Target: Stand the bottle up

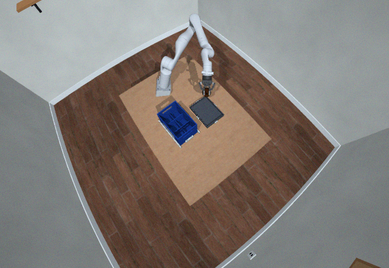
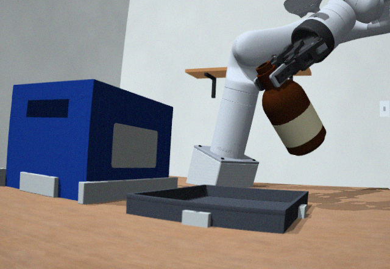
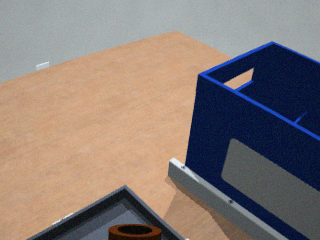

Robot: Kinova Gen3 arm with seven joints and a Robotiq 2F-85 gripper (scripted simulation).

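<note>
My hand is 2 cm past the brown bottle, 2 cm to the right of it and 4 cm above it. From my hand the other things lie so: blue crate (1 cm behind, 32 cm to the right, 12 cm below); then tray (5 cm ahead, 4 cm to the right, 19 cm below).
</note>
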